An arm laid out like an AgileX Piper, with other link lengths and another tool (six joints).
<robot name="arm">
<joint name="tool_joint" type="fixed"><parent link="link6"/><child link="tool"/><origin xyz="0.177 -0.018 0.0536" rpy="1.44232 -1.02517 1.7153"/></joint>
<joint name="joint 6" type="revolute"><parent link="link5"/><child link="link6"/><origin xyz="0.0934 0 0.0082"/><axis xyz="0.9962 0 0.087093"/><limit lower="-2.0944" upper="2.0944"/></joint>
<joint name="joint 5" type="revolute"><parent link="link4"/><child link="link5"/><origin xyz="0 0 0"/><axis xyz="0 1 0"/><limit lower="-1.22" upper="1.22"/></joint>
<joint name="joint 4" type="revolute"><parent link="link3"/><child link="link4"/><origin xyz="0.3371 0 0.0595"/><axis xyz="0.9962 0 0.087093"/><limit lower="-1.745" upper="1.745"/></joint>
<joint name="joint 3" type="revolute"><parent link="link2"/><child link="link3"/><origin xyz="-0.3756 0 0.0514"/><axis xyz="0 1 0"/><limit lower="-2.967" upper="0"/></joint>
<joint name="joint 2" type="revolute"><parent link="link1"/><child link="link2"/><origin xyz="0 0 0"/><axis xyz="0 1 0"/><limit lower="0" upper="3.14"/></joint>
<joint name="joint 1" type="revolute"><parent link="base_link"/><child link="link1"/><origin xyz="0 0 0.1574"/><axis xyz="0 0 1"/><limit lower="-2.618" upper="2.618"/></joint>
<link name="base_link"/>
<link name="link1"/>
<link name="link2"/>
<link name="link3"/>
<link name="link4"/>
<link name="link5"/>
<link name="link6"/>
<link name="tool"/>
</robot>
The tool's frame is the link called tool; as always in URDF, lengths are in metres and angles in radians.
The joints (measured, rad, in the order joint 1, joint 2, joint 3, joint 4, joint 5, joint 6), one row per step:
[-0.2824, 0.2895, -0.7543, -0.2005, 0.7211, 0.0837]
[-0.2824, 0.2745, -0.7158, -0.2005, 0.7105, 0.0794]
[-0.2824, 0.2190, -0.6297, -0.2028, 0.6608, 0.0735]
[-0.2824, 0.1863, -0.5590, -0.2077, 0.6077, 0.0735]
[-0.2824, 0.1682, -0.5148, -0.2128, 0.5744, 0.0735]
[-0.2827, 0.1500, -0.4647, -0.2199, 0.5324, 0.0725]
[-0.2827, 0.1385, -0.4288, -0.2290, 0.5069, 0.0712]
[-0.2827, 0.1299, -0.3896, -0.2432, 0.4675, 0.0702]
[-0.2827, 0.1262, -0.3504, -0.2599, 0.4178, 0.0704]
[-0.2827, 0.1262, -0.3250, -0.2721, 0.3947, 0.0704]
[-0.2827, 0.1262, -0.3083, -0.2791, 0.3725, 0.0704]
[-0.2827, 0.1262, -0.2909, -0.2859, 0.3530, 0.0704]
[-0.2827, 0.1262, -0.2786, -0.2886, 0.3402, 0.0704]
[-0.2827, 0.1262, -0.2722, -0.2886, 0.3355, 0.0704]
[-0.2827, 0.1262, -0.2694, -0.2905, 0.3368, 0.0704]
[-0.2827, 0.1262, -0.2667, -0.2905, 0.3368, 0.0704]
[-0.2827, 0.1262, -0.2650, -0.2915, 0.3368, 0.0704]
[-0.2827, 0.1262, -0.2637, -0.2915, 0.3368, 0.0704]
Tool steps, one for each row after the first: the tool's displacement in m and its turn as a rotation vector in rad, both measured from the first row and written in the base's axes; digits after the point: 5 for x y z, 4 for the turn. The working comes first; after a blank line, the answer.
Tool pose at each row, in the base's axes (x y z in m, rotation vector in rad; the steps are taken from these numbers as rounded here):
[0.18017, -0.10577, 0.51400, 2.0160, 0.2428, 1.4829]
[0.18272, -0.10583, 0.49883, 2.0268, 0.2523, 1.4697]
[0.18197, -0.10326, 0.47605, 2.0043, 0.2674, 1.4807]
[0.18562, -0.10222, 0.45765, 1.9866, 0.2794, 1.4903]
[0.18843, -0.10186, 0.44556, 1.9768, 0.2881, 1.4930]
[0.19218, -0.10138, 0.43237, 1.9627, 0.3002, 1.4959]
[0.19495, -0.10154, 0.42136, 1.9563, 0.3114, 1.4894]
[0.19890, -0.10146, 0.41162, 1.9399, 0.3271, 1.4858]
[0.20392, -0.10086, 0.40343, 1.9177, 0.3457, 1.4863]
[0.20742, -0.10104, 0.39506, 1.9138, 0.3592, 1.4763]
[0.20979, -0.10048, 0.39132, 1.9051, 0.3684, 1.4766]
[0.21215, -0.10003, 0.38638, 1.8998, 0.3778, 1.4744]
[0.21381, -0.09963, 0.38253, 1.8982, 0.3833, 1.4739]
[0.21465, -0.09950, 0.37994, 1.9000, 0.3854, 1.4731]
[0.21492, -0.09977, 0.37798, 1.9030, 0.3870, 1.4684]
[0.21524, -0.09986, 0.37636, 1.9057, 0.3877, 1.4664]
[0.21541, -0.09997, 0.37537, 1.9068, 0.3886, 1.4644]
[0.21556, -0.10001, 0.37459, 1.9081, 0.3890, 1.4634]

[0.00255, -0.00006, -0.01517, -0.0013, 0.0146, 0.0025]
[0.00180, 0.00251, -0.03795, -0.0184, 0.0014, 0.0108]
[0.00545, 0.00355, -0.05635, -0.0313, -0.0094, 0.0181]
[0.00826, 0.00391, -0.06844, -0.0404, -0.0135, 0.0221]
[0.01201, 0.00439, -0.08163, -0.0536, -0.0189, 0.0273]
[0.01478, 0.00423, -0.09264, -0.0651, -0.0159, 0.0294]
[0.01873, 0.00431, -0.10238, -0.0840, -0.0181, 0.0331]
[0.02375, 0.00491, -0.11057, -0.1064, -0.0247, 0.0394]
[0.02725, 0.00473, -0.11894, -0.1183, -0.0178, 0.0421]
[0.02962, 0.00529, -0.12268, -0.1276, -0.0200, 0.0460]
[0.03198, 0.00574, -0.12762, -0.1357, -0.0191, 0.0496]
[0.03364, 0.00614, -0.13147, -0.1389, -0.0182, 0.0526]
[0.03448, 0.00627, -0.13406, -0.1386, -0.0164, 0.0540]
[0.03475, 0.00600, -0.13602, -0.1391, -0.0119, 0.0535]
[0.03507, 0.00591, -0.13764, -0.1383, -0.0093, 0.0537]
[0.03524, 0.00580, -0.13863, -0.1387, -0.0075, 0.0536]
[0.03539, 0.00576, -0.13941, -0.1383, -0.0062, 0.0537]

